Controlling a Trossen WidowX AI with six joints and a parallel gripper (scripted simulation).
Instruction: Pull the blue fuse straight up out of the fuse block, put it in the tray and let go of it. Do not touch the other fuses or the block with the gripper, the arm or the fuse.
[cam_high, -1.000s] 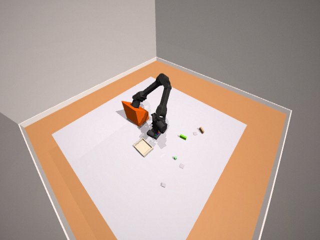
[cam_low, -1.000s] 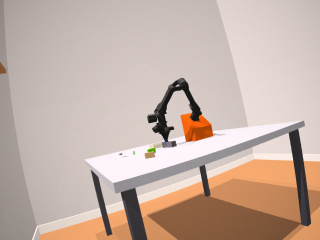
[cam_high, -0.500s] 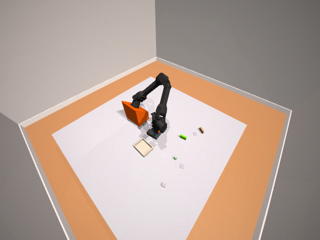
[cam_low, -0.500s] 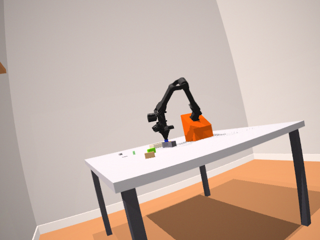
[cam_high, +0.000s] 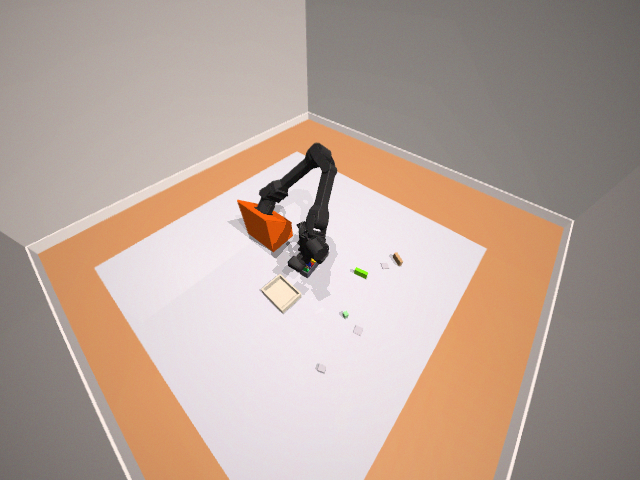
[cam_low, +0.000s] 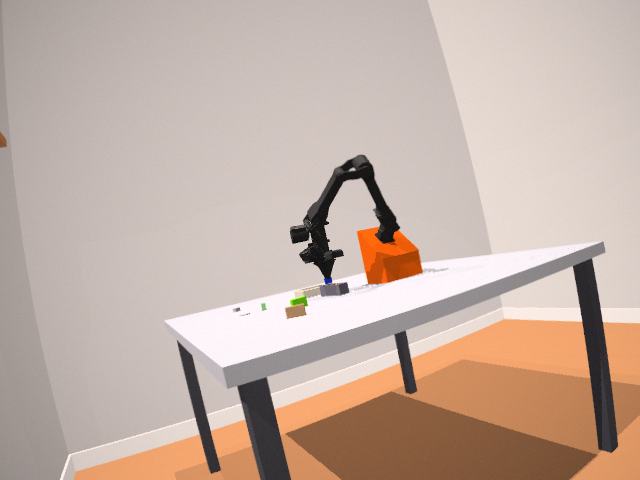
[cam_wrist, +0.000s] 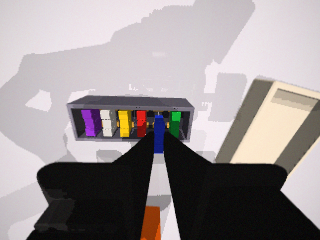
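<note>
My gripper tip is 20 mm to the right of the red fuse and 40 mm above it. Also, from my gripper tip: yellow fuse: 40 mm to the left, 40 mm below; then blue fuse: 10 mm below; then green fuse: 20 mm to the right, 40 mm below.
</note>
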